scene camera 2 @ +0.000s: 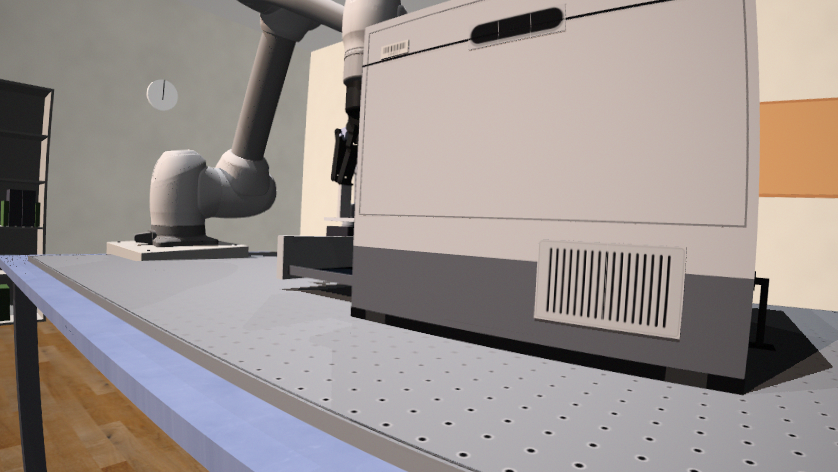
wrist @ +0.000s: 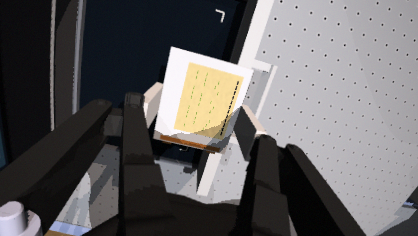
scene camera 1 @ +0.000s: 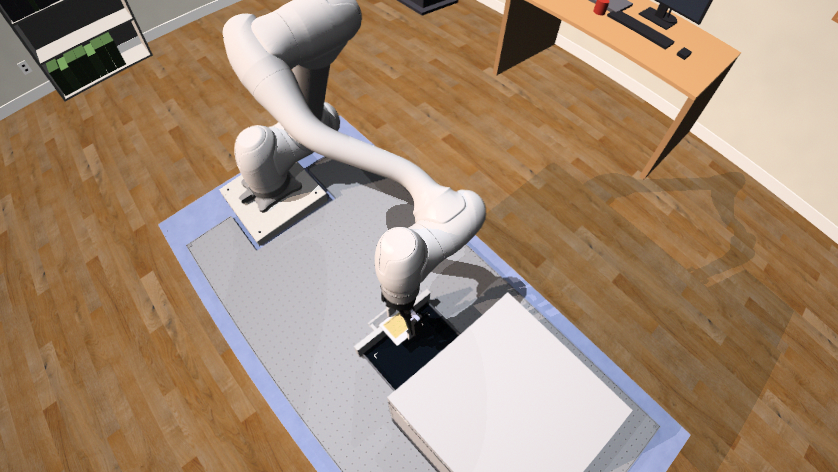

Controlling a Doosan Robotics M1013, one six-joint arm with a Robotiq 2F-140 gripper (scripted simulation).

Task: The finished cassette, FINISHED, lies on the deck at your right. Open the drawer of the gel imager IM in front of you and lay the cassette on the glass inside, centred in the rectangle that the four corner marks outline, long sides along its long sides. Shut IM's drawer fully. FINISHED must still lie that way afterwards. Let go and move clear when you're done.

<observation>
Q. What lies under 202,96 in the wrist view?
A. A cassette FINISHED.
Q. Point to a gel imager IM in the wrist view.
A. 115,54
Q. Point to a gel imager IM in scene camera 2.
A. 581,188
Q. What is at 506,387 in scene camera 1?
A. A gel imager IM.
</observation>
